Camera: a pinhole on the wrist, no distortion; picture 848 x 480 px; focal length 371.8 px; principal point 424.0 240.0 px. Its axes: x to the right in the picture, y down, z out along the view. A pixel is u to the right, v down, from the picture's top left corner.
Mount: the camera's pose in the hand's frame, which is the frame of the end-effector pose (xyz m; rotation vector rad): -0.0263 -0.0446 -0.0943 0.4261 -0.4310 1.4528
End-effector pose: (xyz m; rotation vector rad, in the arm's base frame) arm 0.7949 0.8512 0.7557 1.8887 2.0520 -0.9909
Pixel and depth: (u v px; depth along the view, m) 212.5 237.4 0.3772
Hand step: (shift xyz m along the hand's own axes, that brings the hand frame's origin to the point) -0.0475 -0.4246 0.1142
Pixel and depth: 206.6 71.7 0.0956
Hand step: 0.0107 -0.1453 -0.0430
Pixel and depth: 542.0 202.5 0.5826
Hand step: 0.0318 -0.1973 0.4976
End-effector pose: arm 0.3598 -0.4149 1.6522 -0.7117 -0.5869 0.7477
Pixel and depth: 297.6 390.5 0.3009
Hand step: -0.1619 -0.2804 0.1103
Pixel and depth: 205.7 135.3 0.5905
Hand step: 0.1015 -0.6603 0.2237
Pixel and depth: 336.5 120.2 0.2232
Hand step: 0.0366 -0.2113 0.0669
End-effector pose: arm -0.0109 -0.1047 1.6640 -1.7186 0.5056 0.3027
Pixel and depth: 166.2 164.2 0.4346
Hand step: 0.0309 -0.5345 0.1161
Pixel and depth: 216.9 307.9 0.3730
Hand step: -0.1174 -0.4115 0.1154
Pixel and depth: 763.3 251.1 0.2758
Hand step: -0.0232 0.0250 0.2726
